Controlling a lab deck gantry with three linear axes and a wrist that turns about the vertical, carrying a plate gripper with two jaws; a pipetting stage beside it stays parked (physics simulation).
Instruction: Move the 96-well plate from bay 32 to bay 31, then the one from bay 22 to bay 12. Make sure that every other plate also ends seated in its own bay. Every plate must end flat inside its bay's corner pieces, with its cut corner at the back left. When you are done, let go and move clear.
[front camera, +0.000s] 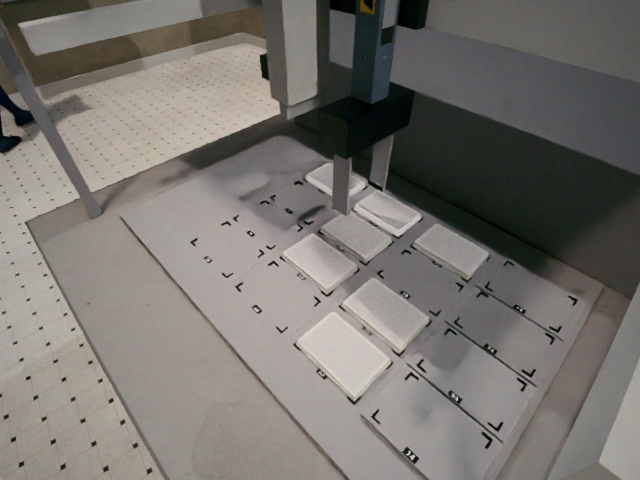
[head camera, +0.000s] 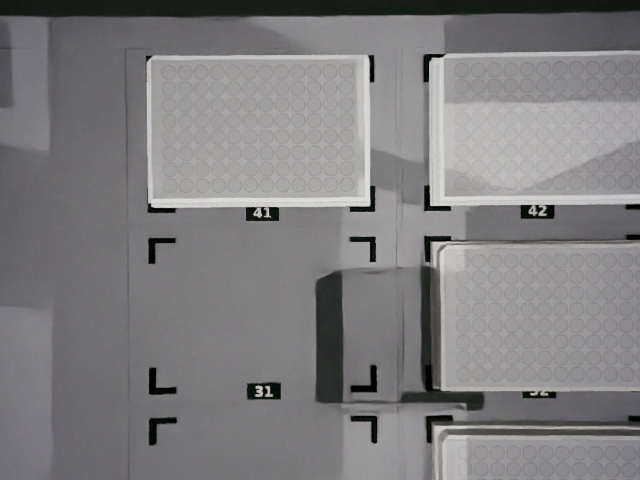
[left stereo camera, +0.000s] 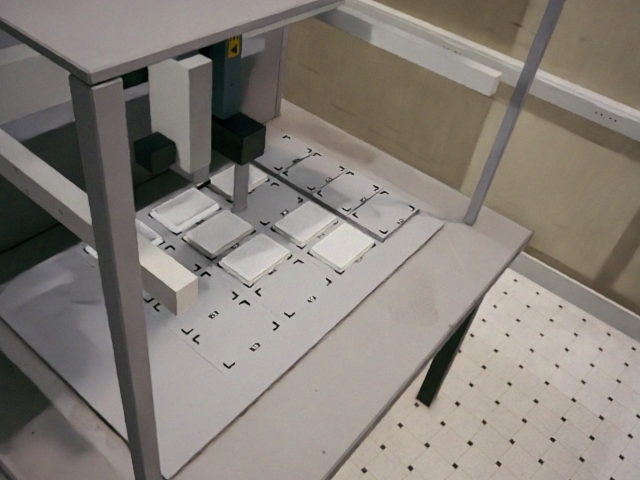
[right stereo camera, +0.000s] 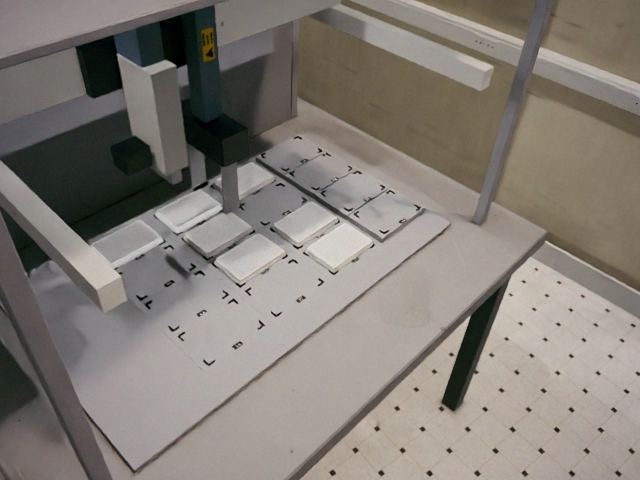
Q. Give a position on a white 96-well plate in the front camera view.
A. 359, 238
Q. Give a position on a bay 12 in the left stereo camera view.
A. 288, 290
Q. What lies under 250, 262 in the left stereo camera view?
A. A white 96-well plate.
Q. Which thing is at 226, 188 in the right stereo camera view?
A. My gripper.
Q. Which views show my gripper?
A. The front camera view, the left stereo camera view and the right stereo camera view only.
